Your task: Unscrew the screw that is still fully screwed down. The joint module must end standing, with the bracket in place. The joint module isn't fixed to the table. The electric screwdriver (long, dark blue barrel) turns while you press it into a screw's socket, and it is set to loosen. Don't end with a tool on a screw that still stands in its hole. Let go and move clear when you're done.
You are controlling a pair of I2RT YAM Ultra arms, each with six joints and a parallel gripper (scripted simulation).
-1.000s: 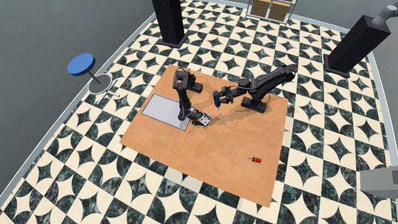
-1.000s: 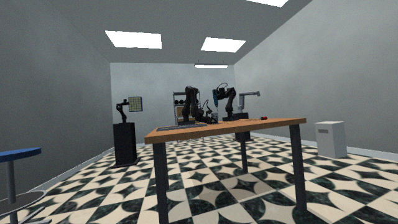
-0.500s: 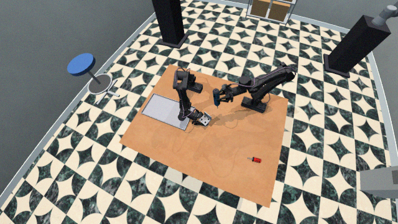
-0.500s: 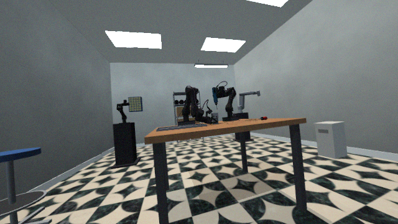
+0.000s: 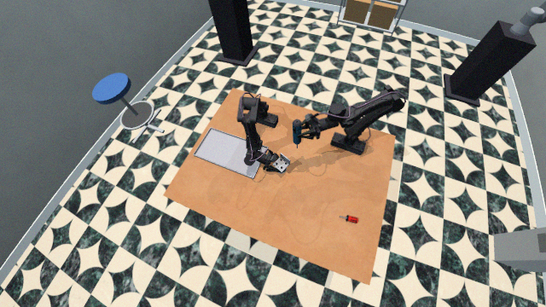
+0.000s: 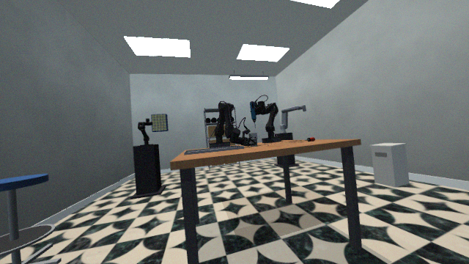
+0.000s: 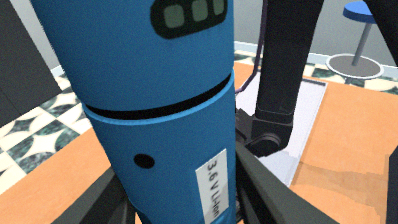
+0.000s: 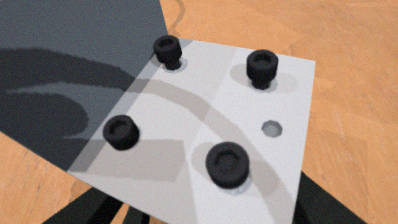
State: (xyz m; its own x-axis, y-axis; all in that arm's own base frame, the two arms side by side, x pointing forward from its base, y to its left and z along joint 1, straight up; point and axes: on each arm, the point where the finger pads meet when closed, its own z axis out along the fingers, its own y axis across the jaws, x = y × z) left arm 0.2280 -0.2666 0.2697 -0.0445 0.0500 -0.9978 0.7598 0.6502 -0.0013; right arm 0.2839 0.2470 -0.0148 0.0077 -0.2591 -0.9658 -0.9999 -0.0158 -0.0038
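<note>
Now: right hand right at the round joint module. Also, from my right hand: grey mat 10 mm ahead, 330 mm to the right, 20 mm below; then grey bracket 50 mm above; then screw 10 mm ahead, 20 mm to the right, 50 mm above.
</note>
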